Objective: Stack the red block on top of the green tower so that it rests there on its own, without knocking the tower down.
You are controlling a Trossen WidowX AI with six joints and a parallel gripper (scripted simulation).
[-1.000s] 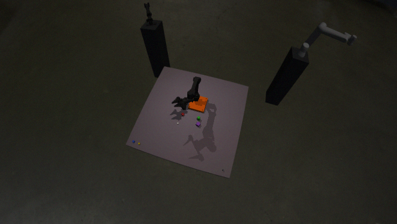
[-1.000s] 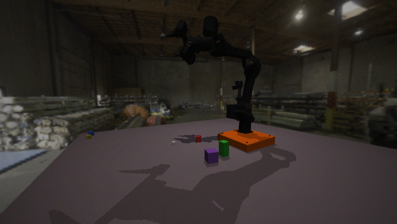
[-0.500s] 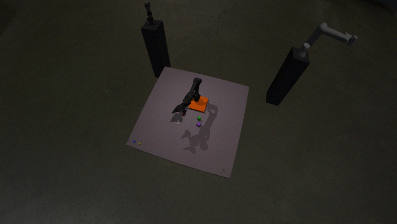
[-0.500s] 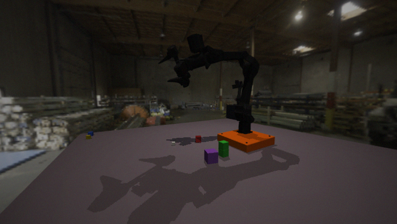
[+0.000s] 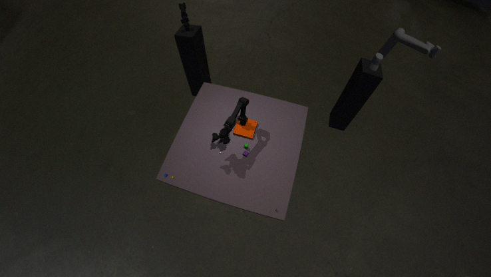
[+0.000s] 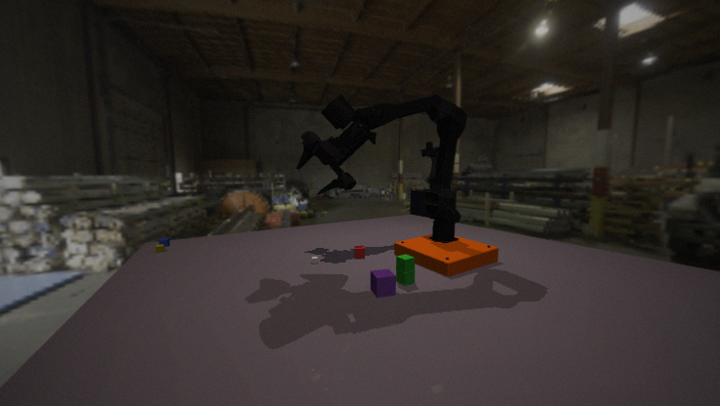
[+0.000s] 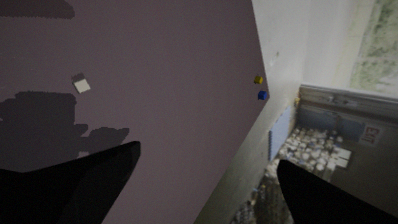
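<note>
Right now the red block is 21 cm below my gripper tip, 14 cm behind it and 4 cm to the left of it. Also, from my gripper tip: purple cube (27 cm to the left, 21 cm below, 6 cm behind); then yellow cube (39 cm ahead, 34 cm to the right, 22 cm below); then white cube (22 cm below, 2 cm to the left, 1 cm behind).
</note>
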